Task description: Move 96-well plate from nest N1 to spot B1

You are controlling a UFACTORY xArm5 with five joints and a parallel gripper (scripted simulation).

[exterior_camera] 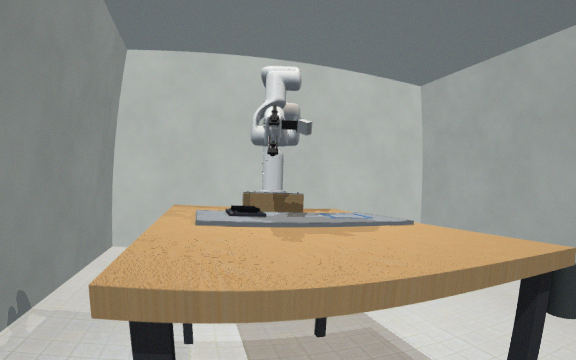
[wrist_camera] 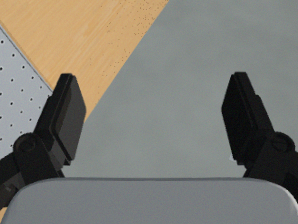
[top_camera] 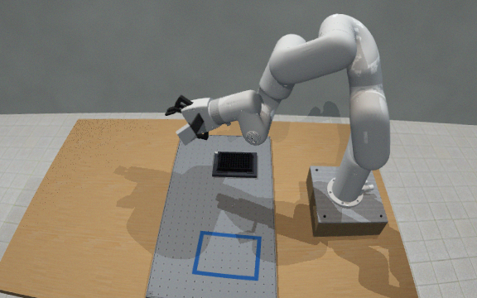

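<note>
The 96-well plate is 190 mm behind my hand, 20 mm to the right of it and 220 mm below it. The rest, counted from my hand: dark plate nest: 190 mm behind, 20 mm to the right, 240 mm below.
</note>
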